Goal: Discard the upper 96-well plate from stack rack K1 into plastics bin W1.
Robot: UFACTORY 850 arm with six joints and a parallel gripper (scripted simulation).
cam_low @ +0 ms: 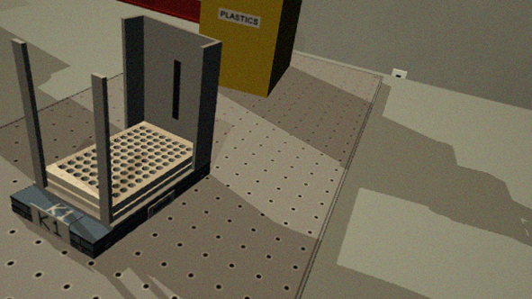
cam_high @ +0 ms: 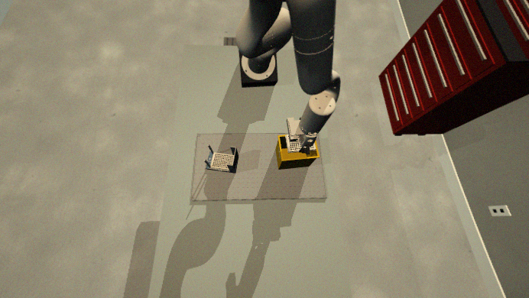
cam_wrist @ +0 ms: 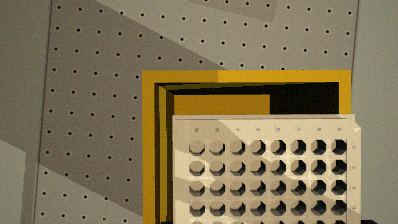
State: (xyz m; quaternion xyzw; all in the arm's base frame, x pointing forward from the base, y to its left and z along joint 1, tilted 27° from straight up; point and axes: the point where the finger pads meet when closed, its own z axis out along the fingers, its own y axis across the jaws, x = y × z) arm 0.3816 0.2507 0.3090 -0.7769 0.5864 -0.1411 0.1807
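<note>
Now: the yellow plastics bin W1 15 cm below my hand. The rest, counted from my hand: 96-well plate (1 cm below); back wall (29 cm to the right, 15 cm below, 10 cm ahead).
</note>
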